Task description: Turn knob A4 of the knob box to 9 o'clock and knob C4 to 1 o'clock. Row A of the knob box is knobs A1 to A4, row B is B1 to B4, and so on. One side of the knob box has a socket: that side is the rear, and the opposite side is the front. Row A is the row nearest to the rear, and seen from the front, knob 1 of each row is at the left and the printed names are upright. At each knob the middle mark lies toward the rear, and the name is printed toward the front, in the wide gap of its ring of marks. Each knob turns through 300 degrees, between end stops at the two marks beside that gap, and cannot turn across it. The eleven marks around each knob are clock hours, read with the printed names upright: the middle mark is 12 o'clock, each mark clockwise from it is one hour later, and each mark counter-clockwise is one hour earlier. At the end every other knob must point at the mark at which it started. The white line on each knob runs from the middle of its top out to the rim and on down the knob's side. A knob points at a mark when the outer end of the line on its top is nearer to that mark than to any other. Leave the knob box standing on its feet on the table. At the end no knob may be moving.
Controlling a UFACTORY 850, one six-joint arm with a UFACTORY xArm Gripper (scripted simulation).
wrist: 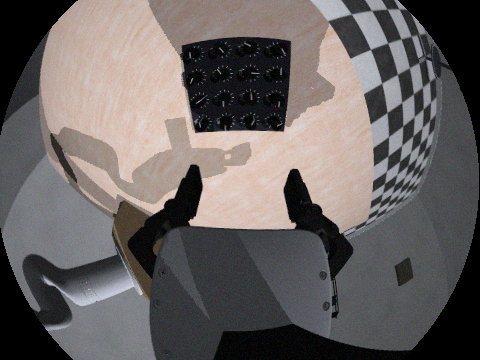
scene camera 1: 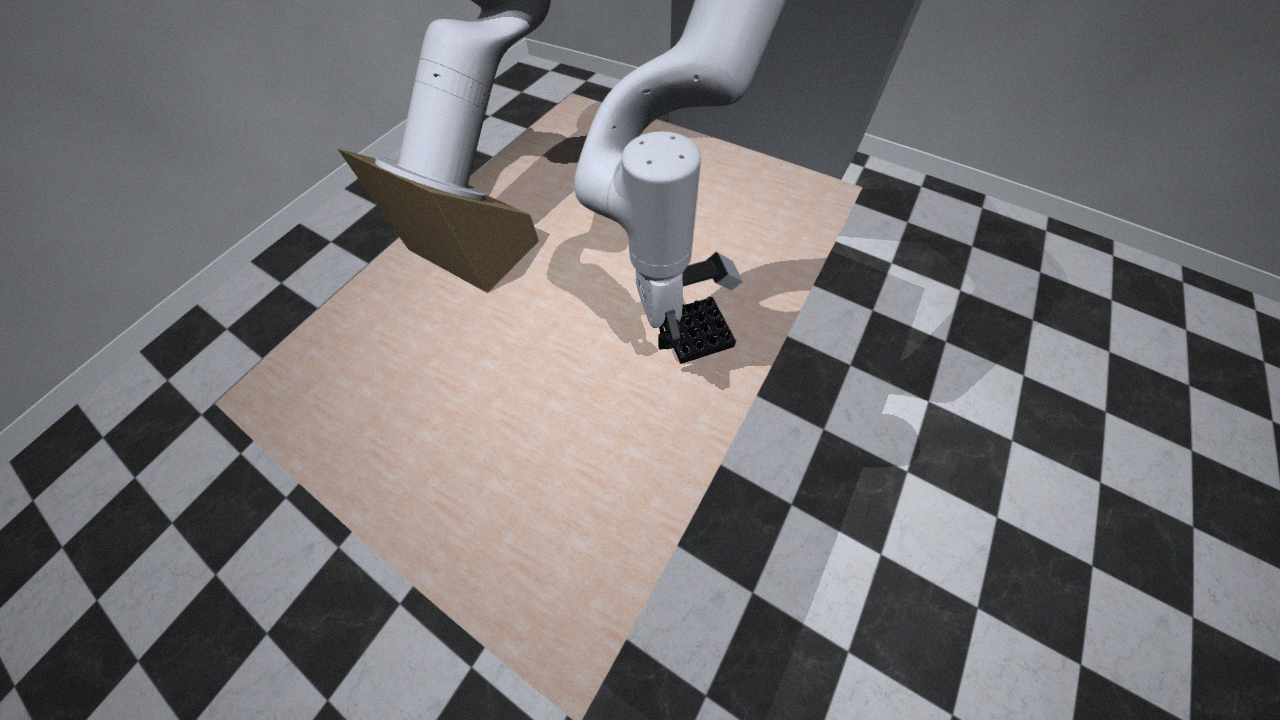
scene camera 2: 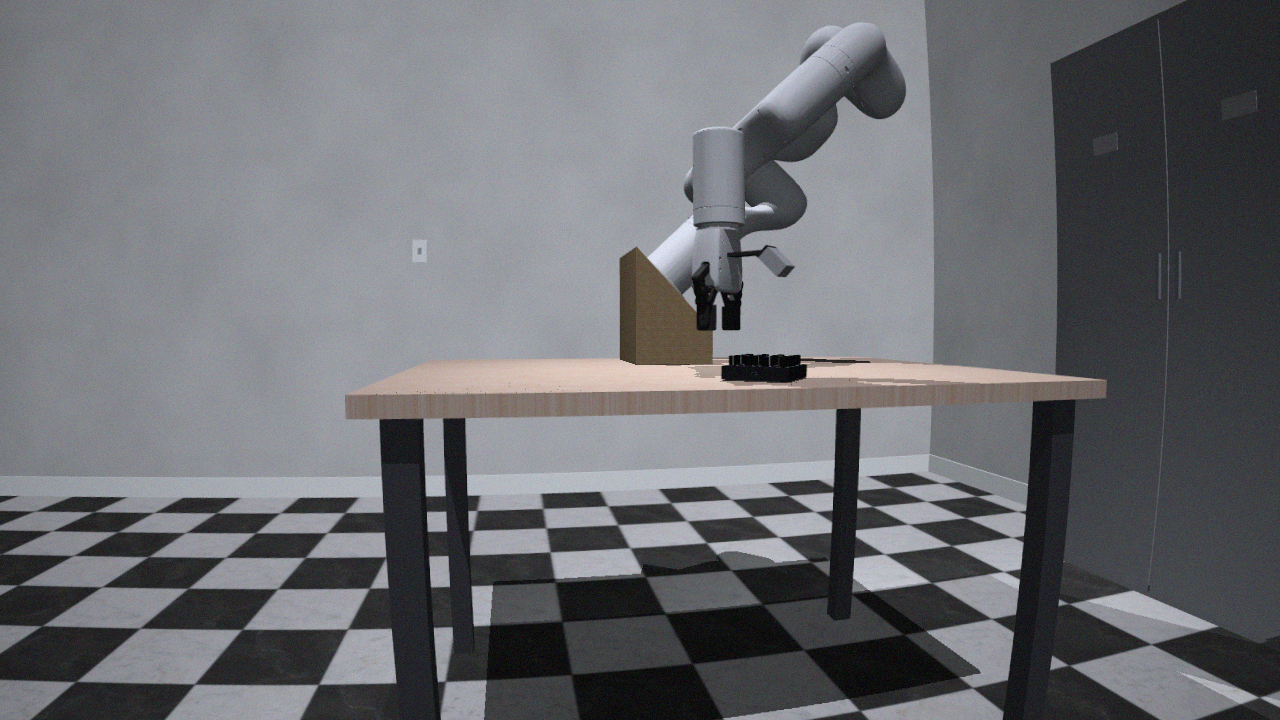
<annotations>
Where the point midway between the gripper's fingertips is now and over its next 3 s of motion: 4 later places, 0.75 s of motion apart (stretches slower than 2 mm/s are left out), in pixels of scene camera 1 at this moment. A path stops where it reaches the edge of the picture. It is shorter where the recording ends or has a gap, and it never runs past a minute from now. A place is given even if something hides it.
My gripper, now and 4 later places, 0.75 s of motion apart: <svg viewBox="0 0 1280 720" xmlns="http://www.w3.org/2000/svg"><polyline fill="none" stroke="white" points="659,324 666,325 676,326 684,327 688,331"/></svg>
</annotations>
